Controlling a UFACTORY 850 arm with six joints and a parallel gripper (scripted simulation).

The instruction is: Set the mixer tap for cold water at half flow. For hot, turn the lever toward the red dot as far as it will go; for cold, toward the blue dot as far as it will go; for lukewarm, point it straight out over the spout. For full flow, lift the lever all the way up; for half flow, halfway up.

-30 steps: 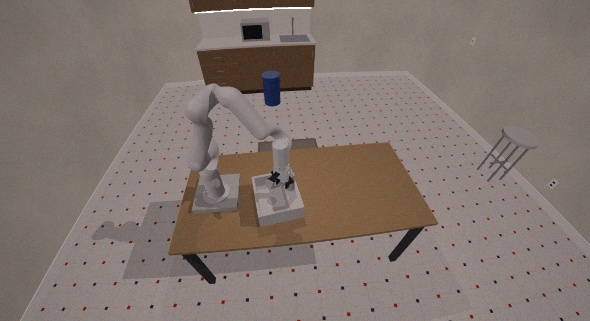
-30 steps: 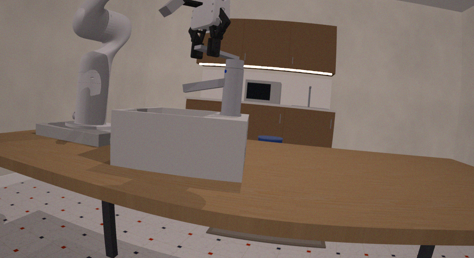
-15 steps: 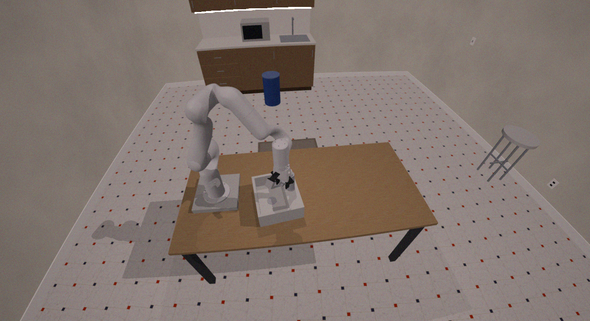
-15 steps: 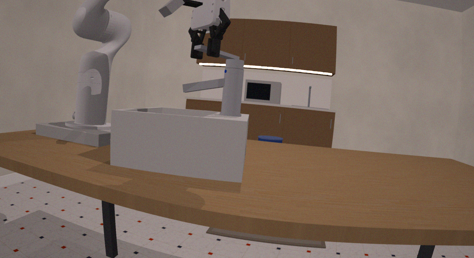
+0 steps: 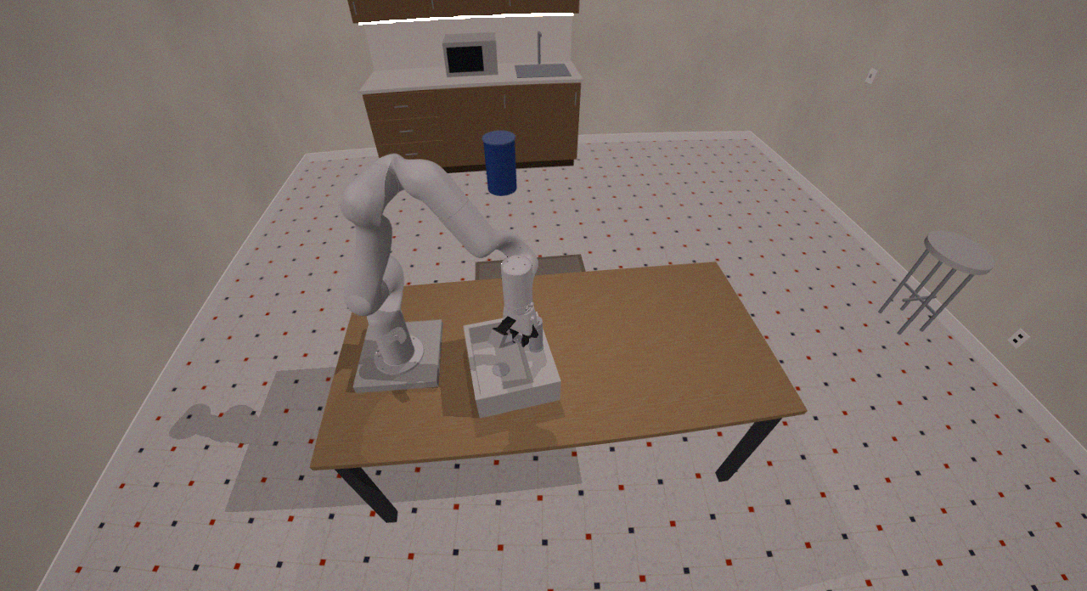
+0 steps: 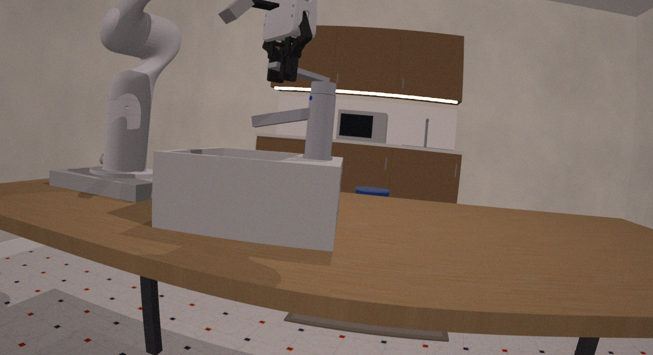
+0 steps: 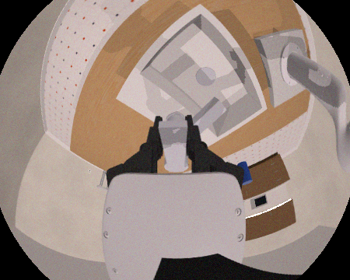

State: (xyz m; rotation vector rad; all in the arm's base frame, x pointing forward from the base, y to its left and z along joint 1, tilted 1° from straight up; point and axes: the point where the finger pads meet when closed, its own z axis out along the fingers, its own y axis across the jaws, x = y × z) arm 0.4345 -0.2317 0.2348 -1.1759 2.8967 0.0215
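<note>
The flat lever is 30 mm ahead of my hand and 30 mm to the left of it. Round my hand: white sink basin: 50 mm behind, 70 mm to the left, 230 mm below.
</note>
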